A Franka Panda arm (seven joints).
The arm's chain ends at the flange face. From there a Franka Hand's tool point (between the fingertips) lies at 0.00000 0.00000 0.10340 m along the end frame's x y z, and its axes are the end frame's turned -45 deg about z.
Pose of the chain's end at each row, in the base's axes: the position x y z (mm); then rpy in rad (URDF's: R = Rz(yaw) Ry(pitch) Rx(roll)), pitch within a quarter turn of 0, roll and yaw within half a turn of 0:
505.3 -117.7 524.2 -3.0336 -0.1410 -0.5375
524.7 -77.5 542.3 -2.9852 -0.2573 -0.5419
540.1 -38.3 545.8 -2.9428 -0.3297 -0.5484
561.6 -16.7 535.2 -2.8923 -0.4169 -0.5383
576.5 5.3 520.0 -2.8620 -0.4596 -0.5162
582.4 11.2 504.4 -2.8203 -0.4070 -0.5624
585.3 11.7 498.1 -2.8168 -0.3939 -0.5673
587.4 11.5 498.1 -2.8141 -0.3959 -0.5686
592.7 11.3 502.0 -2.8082 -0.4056 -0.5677
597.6 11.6 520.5 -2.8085 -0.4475 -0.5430
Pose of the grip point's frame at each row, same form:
523.4 -115.5 422.4 3.1173 -0.1757 0.2577
555.3 -77.1 443.5 3.0649 -0.2905 0.2750
578.8 -38.0 449.9 3.0376 -0.3694 0.2896
609.5 -15.6 443.6 2.9994 -0.4621 0.3336
628.9 8.4 430.9 2.9819 -0.5104 0.3768
632.7 18.1 414.3 3.0559 -0.5063 0.3120
634.7 19.3 407.6 3.0697 -0.5004 0.3018
637.1 19.2 407.8 3.0698 -0.5036 0.3015
643.4 19.1 412.2 3.0653 -0.5140 0.3069
651.3 18.7 432.4 3.0276 -0.5403 0.3505

